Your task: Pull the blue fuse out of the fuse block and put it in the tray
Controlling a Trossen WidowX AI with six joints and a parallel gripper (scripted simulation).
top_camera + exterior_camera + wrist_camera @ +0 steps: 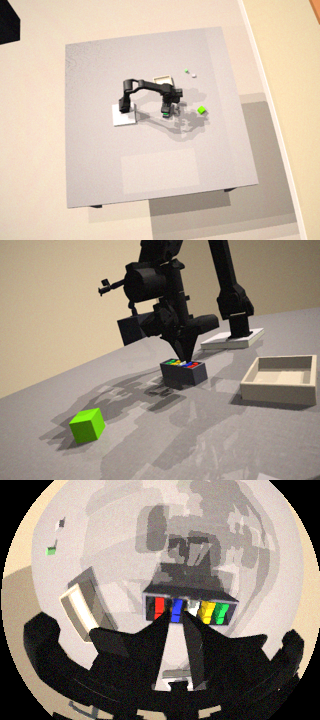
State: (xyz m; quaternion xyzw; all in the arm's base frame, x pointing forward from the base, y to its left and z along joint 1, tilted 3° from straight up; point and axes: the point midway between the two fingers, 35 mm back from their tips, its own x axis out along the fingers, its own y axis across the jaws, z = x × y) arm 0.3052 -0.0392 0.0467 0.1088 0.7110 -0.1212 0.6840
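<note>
Right now my gripper tip is 2 cm above the blue fuse. Also, from my gripper tip: bright green cube 24 cm ahead, 8 cm to the right, 3 cm below; then beige tray 1 cm ahead, 19 cm to the left, 4 cm below.
</note>
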